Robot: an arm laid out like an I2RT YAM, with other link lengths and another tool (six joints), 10 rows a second.
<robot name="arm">
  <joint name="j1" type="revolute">
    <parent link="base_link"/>
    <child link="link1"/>
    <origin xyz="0 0 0.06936" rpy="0 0 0"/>
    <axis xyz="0 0 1"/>
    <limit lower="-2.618" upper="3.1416"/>
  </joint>
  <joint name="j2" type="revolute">
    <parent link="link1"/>
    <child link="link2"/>
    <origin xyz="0.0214 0.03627 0.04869" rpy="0 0 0"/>
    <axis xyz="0 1 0"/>
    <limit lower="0" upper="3.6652"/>
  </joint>
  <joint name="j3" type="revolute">
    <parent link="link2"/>
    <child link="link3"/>
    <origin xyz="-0.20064 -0.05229 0" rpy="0 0 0"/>
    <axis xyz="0 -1 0"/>
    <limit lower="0" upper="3.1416"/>
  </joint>
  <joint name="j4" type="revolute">
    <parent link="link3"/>
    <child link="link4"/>
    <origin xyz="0.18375 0.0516 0.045" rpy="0 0 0"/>
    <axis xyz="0 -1 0"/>
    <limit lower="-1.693" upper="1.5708"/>
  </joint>
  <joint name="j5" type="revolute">
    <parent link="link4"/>
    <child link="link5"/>
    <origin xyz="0.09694 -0.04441 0.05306" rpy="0 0 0"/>
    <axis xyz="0 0 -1"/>
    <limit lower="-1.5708" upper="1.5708"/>
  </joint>
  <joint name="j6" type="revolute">
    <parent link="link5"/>
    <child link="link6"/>
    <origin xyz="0.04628 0 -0.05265" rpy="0 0 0"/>
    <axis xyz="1 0 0"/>
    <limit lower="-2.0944" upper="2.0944"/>
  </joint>
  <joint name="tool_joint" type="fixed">
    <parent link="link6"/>
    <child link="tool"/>
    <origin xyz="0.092 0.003 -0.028" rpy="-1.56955 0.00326 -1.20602"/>
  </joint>
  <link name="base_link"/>
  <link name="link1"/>
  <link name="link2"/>
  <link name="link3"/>
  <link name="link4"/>
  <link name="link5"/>
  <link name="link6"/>
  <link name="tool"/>
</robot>
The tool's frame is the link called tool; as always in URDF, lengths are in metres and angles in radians.
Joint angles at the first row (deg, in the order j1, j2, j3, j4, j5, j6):
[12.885 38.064 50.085 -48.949 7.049 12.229]
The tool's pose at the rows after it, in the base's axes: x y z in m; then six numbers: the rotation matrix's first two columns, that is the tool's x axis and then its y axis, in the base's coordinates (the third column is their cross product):
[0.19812 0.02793 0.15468 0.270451 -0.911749 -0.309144 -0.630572 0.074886 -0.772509]
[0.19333 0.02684 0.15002 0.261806 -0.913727 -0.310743 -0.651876 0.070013 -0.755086]
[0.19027 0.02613 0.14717 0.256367 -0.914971 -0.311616 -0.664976 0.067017 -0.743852]
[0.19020 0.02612 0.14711 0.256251 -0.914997 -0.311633 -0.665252 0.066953 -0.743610]
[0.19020 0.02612 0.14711 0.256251 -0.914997 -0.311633 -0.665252 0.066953 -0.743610]
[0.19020 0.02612 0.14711 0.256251 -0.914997 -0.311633 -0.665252 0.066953 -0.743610]
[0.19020 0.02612 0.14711 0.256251 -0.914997 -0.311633 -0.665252 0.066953 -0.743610]
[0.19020 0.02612 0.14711 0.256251 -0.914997 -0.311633 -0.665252 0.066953 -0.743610]
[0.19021 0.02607 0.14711 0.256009 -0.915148 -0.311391 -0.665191 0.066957 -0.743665]
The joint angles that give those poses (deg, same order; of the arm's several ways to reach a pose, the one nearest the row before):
[12.884 38.107 50.084 -51.265 7.026 12.228]
[12.887 38.107 50.085 -52.905 7.029 12.230]
[12.882 38.109 50.085 -53.931 7.025 12.227]
[12.885 38.108 50.085 -53.954 7.027 12.229]
[12.885 38.108 50.085 -53.954 7.027 12.229]
[12.885 38.108 50.085 -53.954 7.027 12.229]
[12.885 38.108 50.085 -53.954 7.027 12.229]
[12.885 38.108 50.085 -53.954 7.027 12.229]
[12.886 38.108 50.085 -53.953 7.050 12.230]

